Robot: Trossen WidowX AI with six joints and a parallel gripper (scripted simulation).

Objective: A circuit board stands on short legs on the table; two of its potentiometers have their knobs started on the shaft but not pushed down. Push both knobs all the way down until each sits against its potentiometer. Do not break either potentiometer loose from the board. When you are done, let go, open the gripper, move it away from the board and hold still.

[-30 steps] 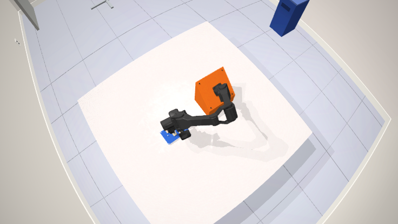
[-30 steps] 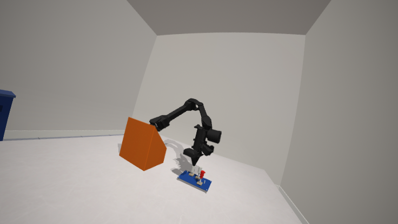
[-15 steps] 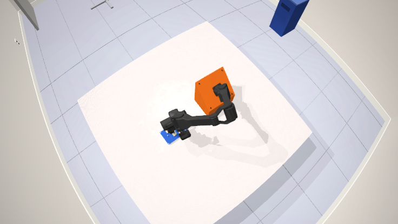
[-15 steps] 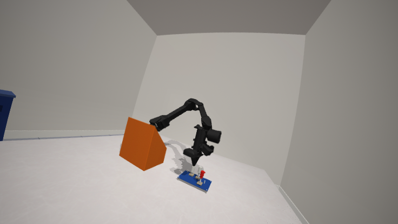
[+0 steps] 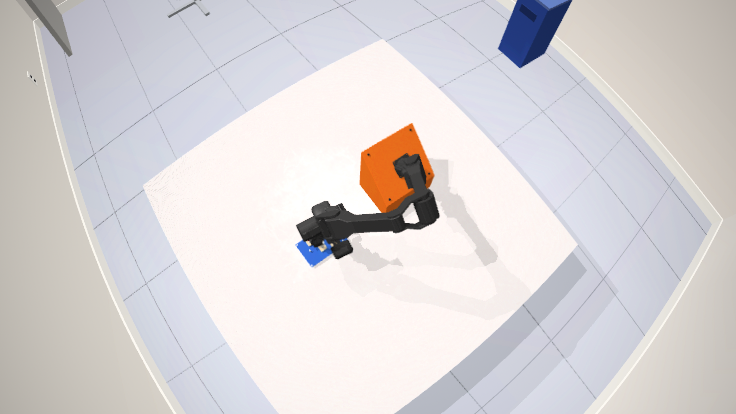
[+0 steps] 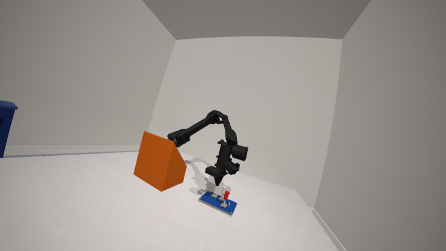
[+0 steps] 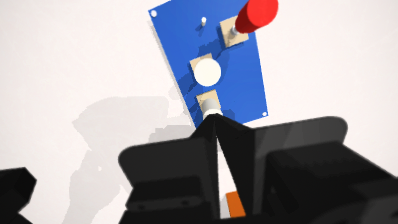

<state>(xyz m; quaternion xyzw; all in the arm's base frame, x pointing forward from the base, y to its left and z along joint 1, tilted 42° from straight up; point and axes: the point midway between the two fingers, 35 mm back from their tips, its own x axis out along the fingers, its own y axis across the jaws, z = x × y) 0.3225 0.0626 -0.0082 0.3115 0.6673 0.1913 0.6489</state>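
Right now the white knob is 2 cm below my gripper tip. The rest, counted from my gripper tip: red knob 7 cm ahead, 5 cm to the right.
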